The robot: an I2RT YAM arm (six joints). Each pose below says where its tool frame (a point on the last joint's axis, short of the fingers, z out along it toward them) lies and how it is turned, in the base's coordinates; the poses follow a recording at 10 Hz.
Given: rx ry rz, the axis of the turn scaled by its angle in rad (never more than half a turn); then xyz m.
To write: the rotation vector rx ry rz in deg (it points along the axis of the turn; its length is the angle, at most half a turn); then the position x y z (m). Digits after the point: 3 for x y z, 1 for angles.
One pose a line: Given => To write
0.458 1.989 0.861 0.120 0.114 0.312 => 26.2 114.0 49.3 0.120 0.114 0.312
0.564 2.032 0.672 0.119 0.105 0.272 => 32.3 116.4 38.5 0.119 0.105 0.272
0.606 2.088 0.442 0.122 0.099 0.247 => 34.7 119.6 25.3 0.122 0.099 0.247
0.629 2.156 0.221 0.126 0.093 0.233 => 36.0 123.5 12.7 0.126 0.093 0.233
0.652 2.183 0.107 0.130 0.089 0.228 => 37.4 125.1 6.1 0.130 0.089 0.228
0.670 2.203 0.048 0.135 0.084 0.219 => 38.4 126.2 2.8 0.135 0.084 0.219
